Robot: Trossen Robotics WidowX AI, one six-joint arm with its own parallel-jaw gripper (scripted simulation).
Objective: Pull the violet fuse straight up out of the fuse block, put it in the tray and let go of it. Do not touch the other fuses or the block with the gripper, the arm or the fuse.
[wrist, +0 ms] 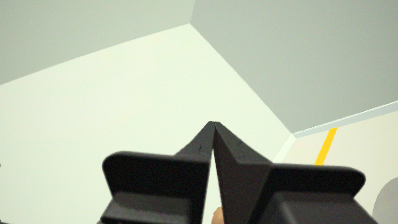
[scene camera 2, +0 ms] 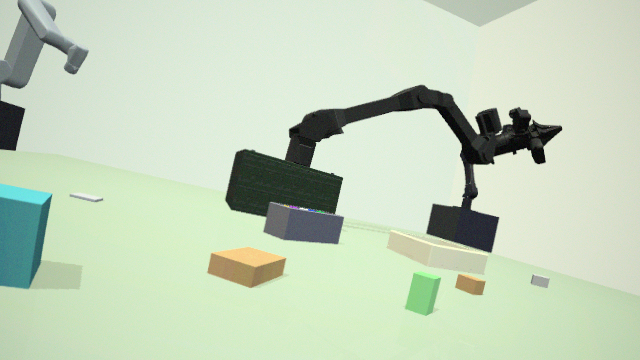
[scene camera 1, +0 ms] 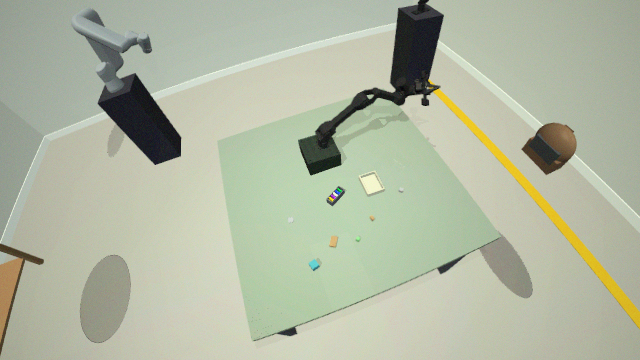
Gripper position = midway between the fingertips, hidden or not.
Observation:
The gripper (scene camera 2: 561, 127) is shut, with nothing in its grasp. Further things: a cream tray (scene camera 2: 432, 252).
The gripper shows as well in the wrist view (wrist: 213, 126).

